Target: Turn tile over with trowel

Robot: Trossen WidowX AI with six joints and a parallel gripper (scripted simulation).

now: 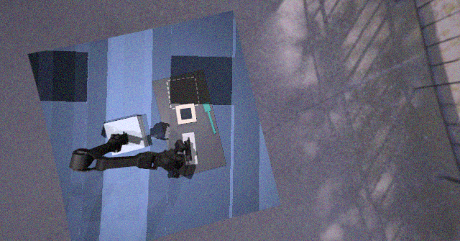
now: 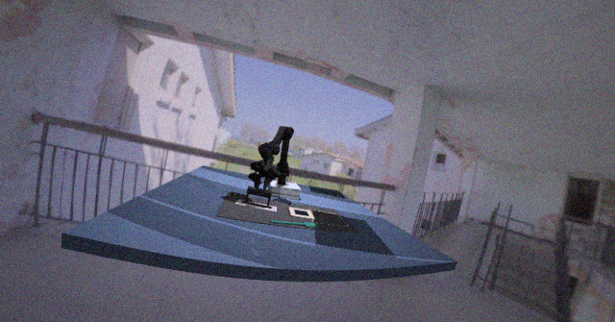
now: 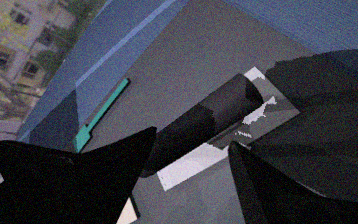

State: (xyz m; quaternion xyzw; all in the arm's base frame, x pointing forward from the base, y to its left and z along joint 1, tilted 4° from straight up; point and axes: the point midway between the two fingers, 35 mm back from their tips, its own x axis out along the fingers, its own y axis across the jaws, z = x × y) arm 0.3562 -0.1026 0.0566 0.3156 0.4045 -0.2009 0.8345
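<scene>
The grey mat is 17 cm to the left of my gripper tip, 10 cm below it and 2 cm ahead of it. The rest, counted from my gripper tip: tile (23 cm to the left, 8 cm below); teal trowel (21 cm to the left, 15 cm ahead, 8 cm below).
</scene>
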